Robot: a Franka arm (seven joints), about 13 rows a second.
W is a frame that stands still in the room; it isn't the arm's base.
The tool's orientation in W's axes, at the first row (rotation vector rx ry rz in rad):
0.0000 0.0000 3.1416
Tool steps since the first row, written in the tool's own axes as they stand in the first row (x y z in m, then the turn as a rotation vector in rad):
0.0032 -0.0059 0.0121 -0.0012 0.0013 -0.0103
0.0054 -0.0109 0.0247 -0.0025 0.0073 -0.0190
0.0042 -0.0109 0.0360 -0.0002 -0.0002 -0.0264
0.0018 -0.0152 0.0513 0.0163 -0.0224 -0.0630
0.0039 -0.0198 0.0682 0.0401 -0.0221 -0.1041
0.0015 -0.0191 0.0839 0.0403 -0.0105 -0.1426
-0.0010 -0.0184 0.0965 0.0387 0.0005 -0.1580
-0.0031 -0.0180 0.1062 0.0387 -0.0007 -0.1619
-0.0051 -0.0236 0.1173 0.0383 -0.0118 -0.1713
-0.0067 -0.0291 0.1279 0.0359 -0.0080 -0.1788
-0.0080 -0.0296 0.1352 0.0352 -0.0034 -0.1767
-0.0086 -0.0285 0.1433 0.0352 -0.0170 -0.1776
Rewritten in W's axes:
-0.0032 0.0059 0.0121 0.0012 -0.0013 -0.0103
-0.0054 0.0109 0.0247 0.0025 -0.0073 -0.0190
-0.0042 0.0109 0.0360 0.0002 0.0002 -0.0264
-0.0018 0.0152 0.0513 -0.0163 0.0224 -0.0630
-0.0039 0.0198 0.0682 -0.0401 0.0221 -0.1041
-0.0015 0.0191 0.0839 -0.0403 0.0105 -0.1426
0.0010 0.0184 0.0965 -0.0387 -0.0005 -0.1580
0.0031 0.0180 0.1062 -0.0387 0.0007 -0.1619
0.0051 0.0236 0.1173 -0.0383 0.0118 -0.1713
0.0067 0.0291 0.1279 -0.0359 0.0080 -0.1788
0.0080 0.0296 0.1352 -0.0352 0.0034 -0.1767
0.0086 0.0285 0.1433 -0.0352 0.0170 -0.1776

